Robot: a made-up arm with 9 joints.
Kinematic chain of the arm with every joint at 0, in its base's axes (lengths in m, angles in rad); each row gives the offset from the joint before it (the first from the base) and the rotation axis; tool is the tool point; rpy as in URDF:
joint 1: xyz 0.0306 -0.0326 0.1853 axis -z
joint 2: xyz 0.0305 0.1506 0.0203 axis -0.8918 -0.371 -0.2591
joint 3: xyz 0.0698 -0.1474 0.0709 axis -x
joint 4: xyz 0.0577 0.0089 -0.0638 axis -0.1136 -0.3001 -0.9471
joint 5: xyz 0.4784 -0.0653 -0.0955 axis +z
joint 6: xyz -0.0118 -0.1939 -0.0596 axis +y
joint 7: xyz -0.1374 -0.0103 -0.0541 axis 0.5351 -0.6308 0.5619
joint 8: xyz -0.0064 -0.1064 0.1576 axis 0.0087 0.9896 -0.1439
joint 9: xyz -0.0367 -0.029 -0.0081 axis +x
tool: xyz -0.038 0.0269 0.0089 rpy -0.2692 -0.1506 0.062
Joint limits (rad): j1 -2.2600..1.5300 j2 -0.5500..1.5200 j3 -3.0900..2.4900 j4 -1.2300..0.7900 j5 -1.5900..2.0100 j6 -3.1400..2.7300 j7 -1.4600..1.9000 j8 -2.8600..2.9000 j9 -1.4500..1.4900
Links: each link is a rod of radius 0.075 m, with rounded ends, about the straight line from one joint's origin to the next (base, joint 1, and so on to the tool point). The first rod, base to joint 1, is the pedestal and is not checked.
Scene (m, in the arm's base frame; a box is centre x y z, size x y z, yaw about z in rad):
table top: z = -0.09
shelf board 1: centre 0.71 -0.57 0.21 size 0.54 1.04 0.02 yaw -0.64
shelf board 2: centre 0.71 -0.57 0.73 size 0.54 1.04 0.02 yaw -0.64
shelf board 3: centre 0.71 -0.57 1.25 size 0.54 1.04 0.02 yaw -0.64
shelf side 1: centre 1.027 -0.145 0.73 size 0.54 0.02 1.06 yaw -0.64
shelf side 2: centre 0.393 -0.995 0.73 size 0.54 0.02 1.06 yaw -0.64
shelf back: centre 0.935 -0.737 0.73 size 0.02 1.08 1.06 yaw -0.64
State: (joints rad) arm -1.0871 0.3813 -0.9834 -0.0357 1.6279 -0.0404 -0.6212 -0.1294 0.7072
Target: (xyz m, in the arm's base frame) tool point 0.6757 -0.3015 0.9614
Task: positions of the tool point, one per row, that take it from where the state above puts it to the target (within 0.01 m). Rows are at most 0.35 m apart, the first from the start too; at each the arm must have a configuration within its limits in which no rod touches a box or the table.
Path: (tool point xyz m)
1: 0.5822 0.6745 0.3727
2: 0.6141 0.5988 0.5421
3: 0.6269 0.4235 0.7326
4: 0.5663 0.1696 0.8878
5: 0.3971 -0.0940 0.9614
6: 0.5006 -0.1749 0.9676
7: 0.5955 -0.2438 0.9662
8: 0.6757 -0.3015 0.9614

